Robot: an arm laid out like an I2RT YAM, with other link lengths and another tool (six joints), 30 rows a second.
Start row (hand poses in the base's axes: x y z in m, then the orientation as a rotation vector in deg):
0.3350, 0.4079, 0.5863, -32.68, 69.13, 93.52
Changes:
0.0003, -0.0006, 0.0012, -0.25, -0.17, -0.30
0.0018, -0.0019, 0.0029, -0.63, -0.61, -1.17
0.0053, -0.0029, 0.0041, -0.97, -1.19, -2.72
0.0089, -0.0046, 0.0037, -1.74, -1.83, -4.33
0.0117, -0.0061, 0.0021, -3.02, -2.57, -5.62
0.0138, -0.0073, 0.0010, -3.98, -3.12, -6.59
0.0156, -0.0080, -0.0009, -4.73, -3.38, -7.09
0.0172, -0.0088, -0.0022, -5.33, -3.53, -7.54
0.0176, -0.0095, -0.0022, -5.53, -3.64, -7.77
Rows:
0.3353, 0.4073, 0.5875, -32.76, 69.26, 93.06
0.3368, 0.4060, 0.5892, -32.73, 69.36, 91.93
0.3403, 0.4050, 0.5904, -32.31, 69.38, 90.18
0.3439, 0.4033, 0.5900, -32.16, 69.73, 88.14
0.3467, 0.4018, 0.5884, -32.61, 70.39, 86.04
0.3488, 0.4006, 0.5873, -32.93, 70.88, 84.47
0.3506, 0.3999, 0.5854, -33.24, 71.36, 83.53
0.3522, 0.3991, 0.5841, -33.40, 71.79, 82.76
0.3526, 0.3984, 0.5841, -33.44, 71.89, 82.41

